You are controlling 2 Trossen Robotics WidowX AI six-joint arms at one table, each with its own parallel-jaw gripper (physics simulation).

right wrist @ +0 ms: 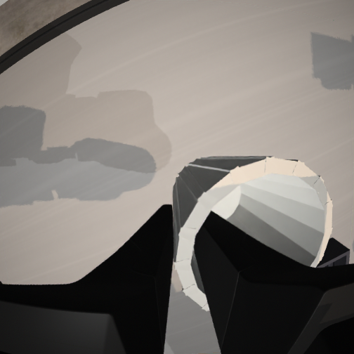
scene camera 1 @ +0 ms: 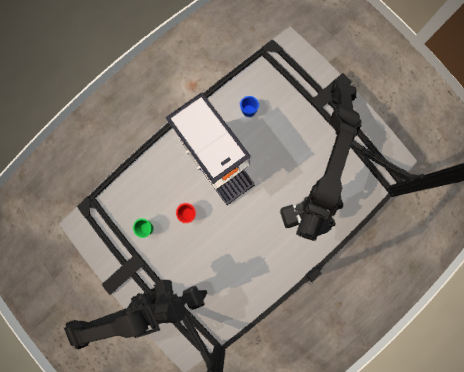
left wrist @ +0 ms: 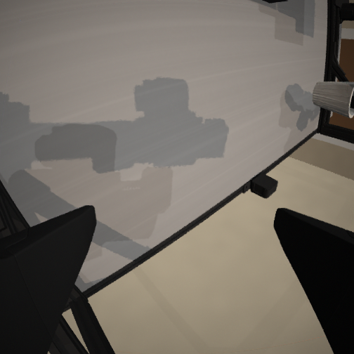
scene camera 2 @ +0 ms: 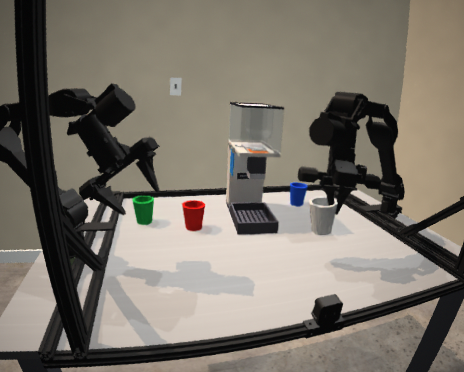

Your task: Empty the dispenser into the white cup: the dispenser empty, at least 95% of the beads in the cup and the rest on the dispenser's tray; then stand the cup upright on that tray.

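Seen in the pictures: left gripper, fingertip midpoint: (scene camera 2: 141,203); right gripper, fingertip midpoint: (scene camera 2: 333,214); left arm's base at its link origin: (scene camera 1: 148,302); right arm's base at its link origin: (scene camera 1: 338,96) (scene camera 2: 387,211).
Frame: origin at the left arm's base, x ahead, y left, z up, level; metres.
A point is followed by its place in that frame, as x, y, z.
The white cup (scene camera 2: 322,218) @(0.527, -0.282, 0.112) (left wrist: 332,97) is held about upright above the table, to the right of the dispenser in scene camera 2. My right gripper (scene camera 2: 334,204) @(0.565, -0.282, 0.116) (right wrist: 181,212) is shut on its wall, one finger inside and one outside. The cup's visible inner wall (right wrist: 295,207) is bare; part of the inside is hidden by the finger. The white dispenser (scene camera 1: 200,132) @(0.562, 0.093, 0.340) (scene camera 2: 245,187) @(0.578, 0.120, 0.058) stands at the back with a clear upper container; I cannot make out beads in it. Its dark slatted tray (scene camera 1: 236,189) @(0.516, -0.044, -0.007) (scene camera 2: 258,229) @(0.508, -0.068, -0.004) is in front. My left gripper (scene camera 2: 140,201) @(0.162, -0.129, 0.152) (left wrist: 187,217) is open and empty, far from the cup.
A green cup (scene camera 1: 143,228) @(0.221, 0.158, -0.007) (scene camera 2: 144,210) @(0.224, 0.120, 0.030) and a red cup (scene camera 1: 186,213) @(0.352, 0.056, -0.007) (scene camera 2: 193,215) @(0.343, 0.022, 0.034) stand left of the tray. A blue cup (scene camera 1: 249,106) @(0.797, 0.079, -0.007) (scene camera 2: 298,194) @(0.766, 0.050, 0.028) stands right of the dispenser. A dark frame (scene camera 2: 200,351) @(0.180, -0.379, -0.026) edges the table, with a small black box (scene camera 2: 328,310) @(0.399, -0.444, 0.022) on its front bar.
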